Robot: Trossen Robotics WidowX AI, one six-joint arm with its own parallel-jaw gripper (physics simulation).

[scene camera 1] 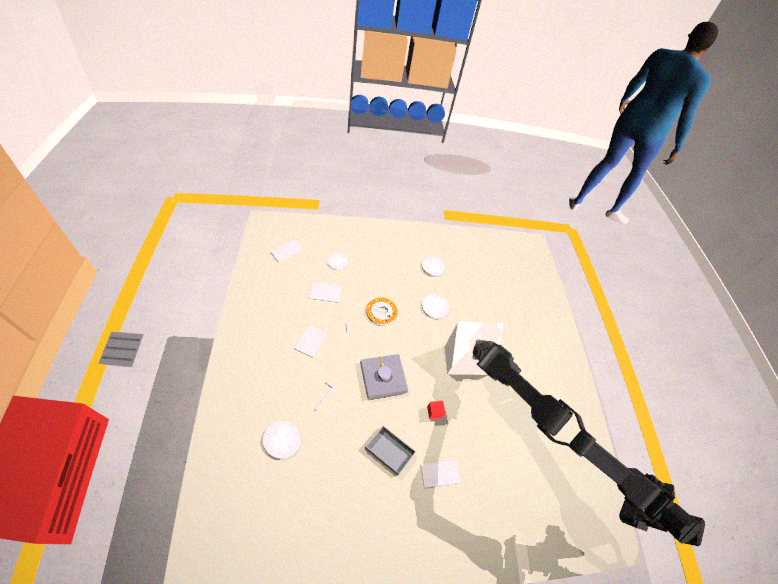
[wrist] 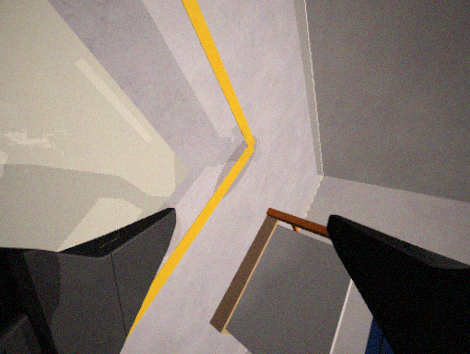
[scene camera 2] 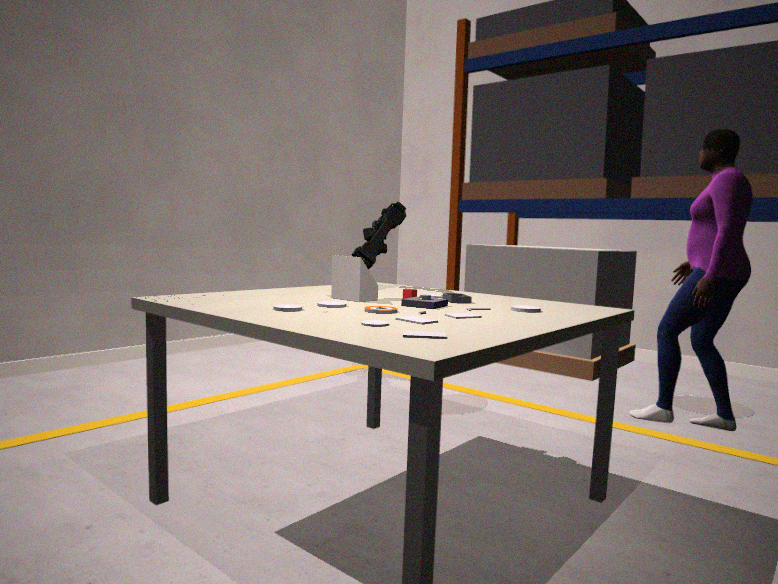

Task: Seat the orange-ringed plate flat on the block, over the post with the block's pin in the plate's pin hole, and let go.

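Where they show: gripper, between the fingertips: (scene camera 1: pixel 665 535) (wrist: pixel 252 218); arm's base, origin of its link: (scene camera 1: pixel 483 350) (scene camera 2: pixel 353 272).
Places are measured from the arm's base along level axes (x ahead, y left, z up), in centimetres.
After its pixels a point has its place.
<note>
The orange-ringed plate (scene camera 1: pixel 370 311) {x 35.6, y -15.6, z -8.9 cm} (scene camera 2: pixel 380 311) {x 35.3, y -20.3, z -9.1 cm} lies flat on the table, apart from the block. The dark grey square block (scene camera 1: pixel 373 387) {x 32.8, y 12.1, z -7.5 cm} (scene camera 2: pixel 424 303) {x 34.0, y 2.3, z -8.2 cm} stands on the table nearer the tray, with its round post (scene camera 1: pixel 384 373) {x 29.9, y 7.9, z -5.9 cm} sticking up in scene camera 1. A small orange-yellow mark, seemingly at the pin, shows beside the post. The plate's pin hole is too small to make out. My gripper (scene camera 1: pixel 694 533) (wrist: pixel 252 218) {x -42.8, y 54.5, z 8.4 cm} is open and empty, raised at the end of the outstretched arm, far from the plate and block. Neither shows in the wrist view.
A red cube (scene camera 1: pixel 436 410) {x 14.0, y 18.3, z -5.9 cm} (scene camera 2: pixel 409 293) {x 15.0, y 15.7, z -7.2 cm} stands near the block. A grey open tray (scene camera 1: pixel 389 450) {x 26.9, y 30.0, z -9.6 cm} lies beyond it. White discs (scene camera 1: pixel 434 306) {x 13.1, y -20.7, z -9.0 cm} (scene camera 1: pixel 433 266) {x 13.1, y -39.0, z -8.7 cm} (scene camera 1: pixel 281 440) {x 57.3, y 30.4, z -8.6 cm} and flat white cards (scene camera 1: pixel 325 292) {x 51.9, y -21.6, z -9.3 cm} (scene camera 1: pixel 441 473) {x 11.9, y 35.7, z -9.3 cm} lie around. The arm's base is on a white pedestal (scene camera 1: pixel 465 355) {x 5.6, y 1.6, z -1.4 cm} (scene camera 2: pixel 345 276) {x 2.4, y -6.1, z -1.0 cm}.
</note>
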